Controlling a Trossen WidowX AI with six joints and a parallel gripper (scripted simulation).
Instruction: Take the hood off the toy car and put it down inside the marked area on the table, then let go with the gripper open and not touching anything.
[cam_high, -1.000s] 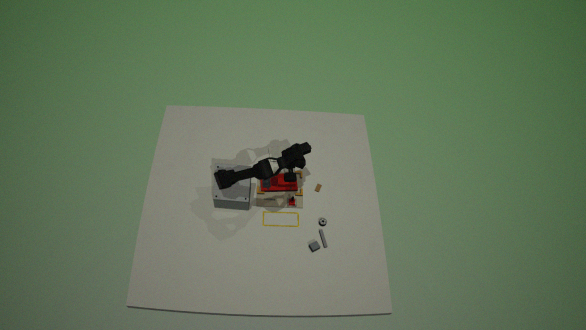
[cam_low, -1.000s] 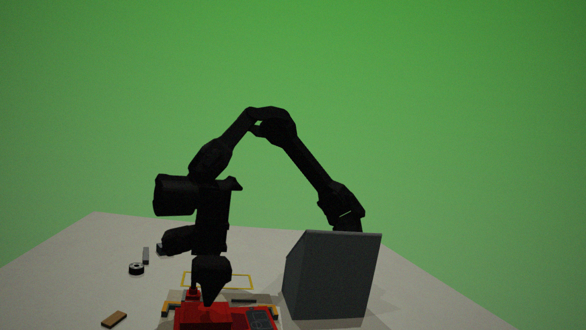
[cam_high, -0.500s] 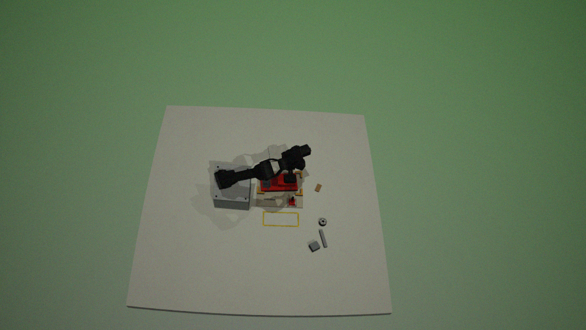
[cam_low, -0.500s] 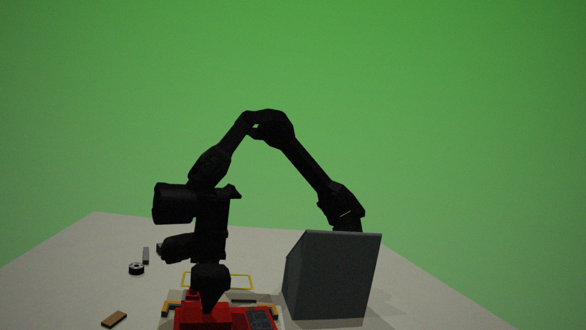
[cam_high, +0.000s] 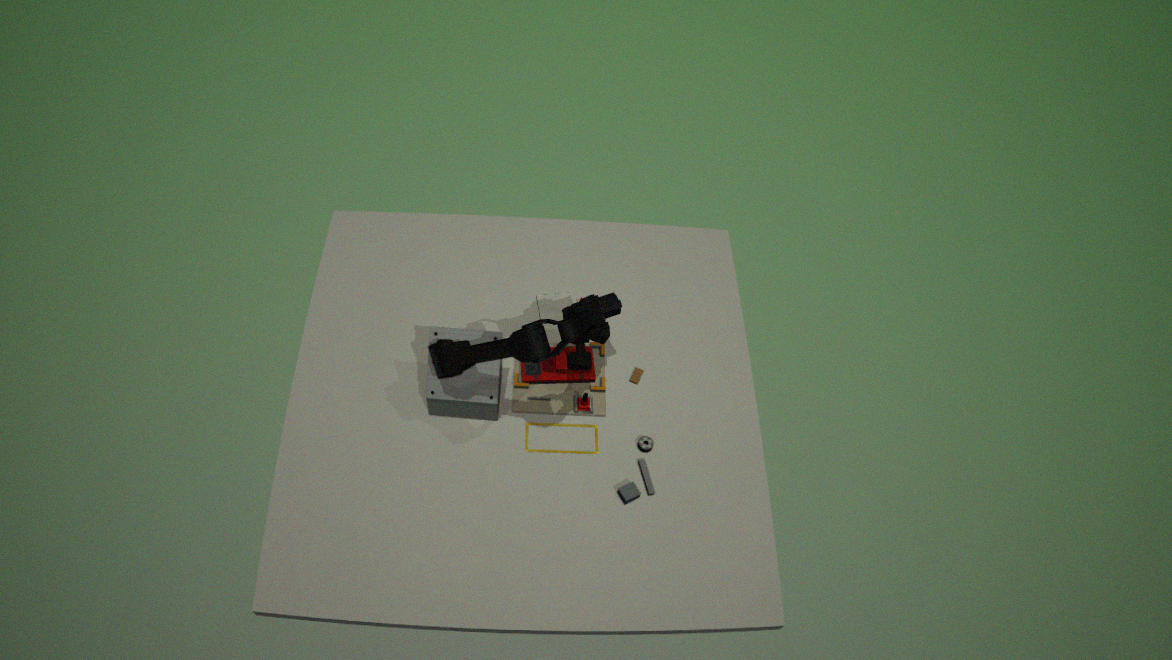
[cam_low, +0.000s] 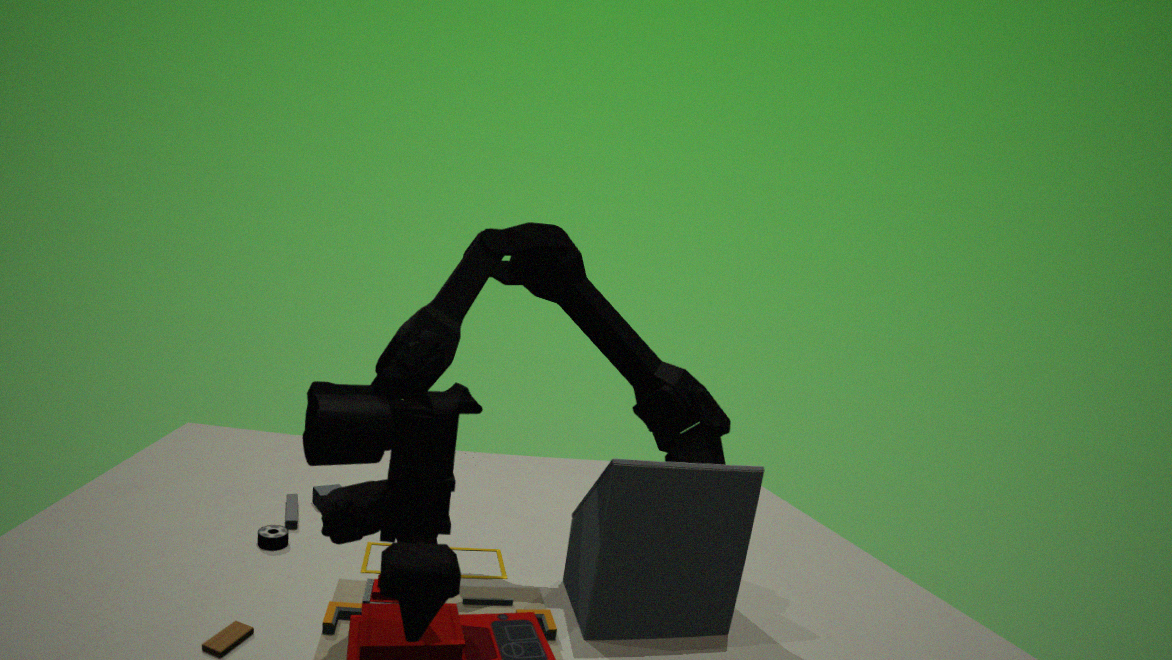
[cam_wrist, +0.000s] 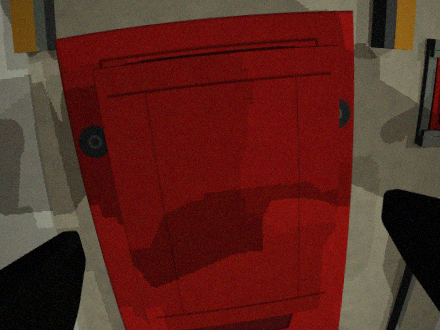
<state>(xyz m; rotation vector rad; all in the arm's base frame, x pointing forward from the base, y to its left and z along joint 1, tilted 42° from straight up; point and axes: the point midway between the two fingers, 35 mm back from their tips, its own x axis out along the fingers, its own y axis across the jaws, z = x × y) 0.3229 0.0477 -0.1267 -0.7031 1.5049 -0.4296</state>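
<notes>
Now: the red hood 20 mm below my gripper tip. Round my gripper tip: grey bar (310 mm to the right, 220 mm ahead, 60 mm below); dark ring (220 mm to the right, 210 mm ahead, 50 mm below); brown block (180 mm ahead, 60 mm below, 10 mm to the right).
</notes>
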